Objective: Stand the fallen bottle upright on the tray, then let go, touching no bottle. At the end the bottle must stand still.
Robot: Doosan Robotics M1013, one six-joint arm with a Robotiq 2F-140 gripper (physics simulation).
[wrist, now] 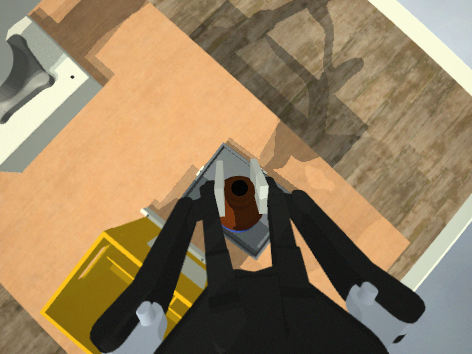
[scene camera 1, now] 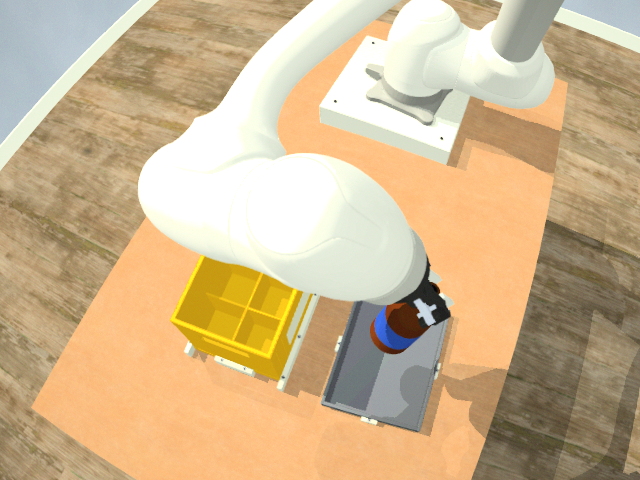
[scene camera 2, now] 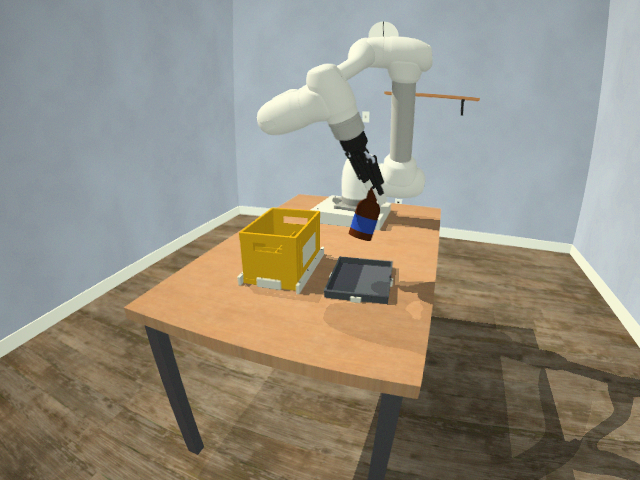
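Where they show: gripper, fingertip midpoint: (wrist: 237,170) (scene camera 1: 438,295) (scene camera 2: 379,201); arm's base at its link origin: (wrist: 11,79) (scene camera 1: 410,92).
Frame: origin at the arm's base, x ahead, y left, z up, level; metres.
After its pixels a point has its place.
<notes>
The brown bottle with a blue label (scene camera 1: 391,330) @(x 0.648, y 0.246, z 0.174 m) (scene camera 2: 364,219) @(x 0.651, y 0.263, z 0.167 m) (wrist: 244,215) @(x 0.622, y 0.257, z 0.218 m) hangs in the air above the grey tray (scene camera 1: 361,382) @(x 0.694, y 0.233, z -0.047 m) (scene camera 2: 361,279) @(x 0.623, y 0.254, z -0.047 m) (wrist: 227,159) @(x 0.522, y 0.301, z -0.047 m). It is tilted, neck up and base toward the crate side in scene camera 2, and its base is clear of the tray. My gripper (scene camera 1: 438,290) @(x 0.575, y 0.285, z 0.207 m) (scene camera 2: 373,189) (wrist: 237,170) @(x 0.575, y 0.285, z 0.207 m) is shut on the bottle's neck, one pale pad on each side of it in the wrist view. The gripper slants down to the neck. In scene camera 1 the gripper partly hides the neck.
A yellow crate with dividers (scene camera 1: 227,338) @(x 0.753, y -0.038, z -0.044 m) (scene camera 2: 268,263) @(x 0.787, y 0.008, z 0.030 m) (wrist: 125,232) @(x 0.522, y 0.050, z 0.086 m) stands beside the tray, with white brackets at its foot. The tray has small white brackets at its sides. The white robot base (scene camera 1: 382,134) @(x 0.155, y -0.005, z -0.021 m) (scene camera 2: 356,218) @(x 0.148, y 0.040, z 0.000 m) (wrist: 55,107) @(x 0.145, y 0.049, z 0.003 m) stands farther back on the wooden table (scene camera 1: 258,428) @(x 0.872, y 0.112, z -0.052 m) (scene camera 2: 289,330) @(x 0.962, y 0.182, z -0.052 m).
</notes>
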